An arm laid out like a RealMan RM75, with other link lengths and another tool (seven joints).
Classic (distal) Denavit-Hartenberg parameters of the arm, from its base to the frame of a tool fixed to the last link. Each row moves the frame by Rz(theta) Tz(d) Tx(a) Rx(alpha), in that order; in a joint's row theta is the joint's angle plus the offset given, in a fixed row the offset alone. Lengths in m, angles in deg.
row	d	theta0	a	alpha
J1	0.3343	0	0	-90
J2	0	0	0	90
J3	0.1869	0	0	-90
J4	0	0	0	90
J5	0.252	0	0	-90
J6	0	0	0	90
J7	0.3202	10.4	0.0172	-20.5
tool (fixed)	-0.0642	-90	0	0
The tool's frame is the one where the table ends.
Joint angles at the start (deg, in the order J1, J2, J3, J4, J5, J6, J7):
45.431, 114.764, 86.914, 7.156, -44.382, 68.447, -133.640
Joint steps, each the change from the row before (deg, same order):
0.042, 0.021, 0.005, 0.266, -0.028, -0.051, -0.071
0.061, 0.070, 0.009, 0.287, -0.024, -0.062, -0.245
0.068, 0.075, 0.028, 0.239, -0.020, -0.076, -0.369
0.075, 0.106, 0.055, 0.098, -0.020, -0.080, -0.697
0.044, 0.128, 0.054, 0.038, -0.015, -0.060, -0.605
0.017, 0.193, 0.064, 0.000, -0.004, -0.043, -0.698
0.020, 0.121, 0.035, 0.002, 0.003, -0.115, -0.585
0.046, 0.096, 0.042, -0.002, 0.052, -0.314, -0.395
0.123, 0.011, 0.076, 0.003, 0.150, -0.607, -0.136
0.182, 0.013, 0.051, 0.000, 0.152, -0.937, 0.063
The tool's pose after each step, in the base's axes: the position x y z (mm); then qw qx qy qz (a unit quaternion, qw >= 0). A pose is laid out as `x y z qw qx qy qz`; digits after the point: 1 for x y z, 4 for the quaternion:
146.5 436.6 -49.1 0.2499 -0.7456 -0.5749 0.2261
144.0 437.2 -49.2 0.2499 -0.7429 -0.5783 0.2262
141.7 437.8 -49.3 0.2500 -0.7400 -0.5822 0.2257
140.1 438.2 -49.6 0.2500 -0.7365 -0.5874 0.2237
139.0 438.2 -50.2 0.2499 -0.7339 -0.5913 0.2221
138.0 437.9 -51.1 0.2499 -0.7311 -0.5953 0.2207
137.5 438.0 -51.7 0.2498 -0.7290 -0.5986 0.2186
137.7 438.8 -52.2 0.2503 -0.7284 -0.6003 0.2157
138.6 441.3 -51.8 0.2520 -0.7294 -0.6000 0.2110
140.5 444.6 -51.6 0.2535 -0.7322 -0.5980 0.2048

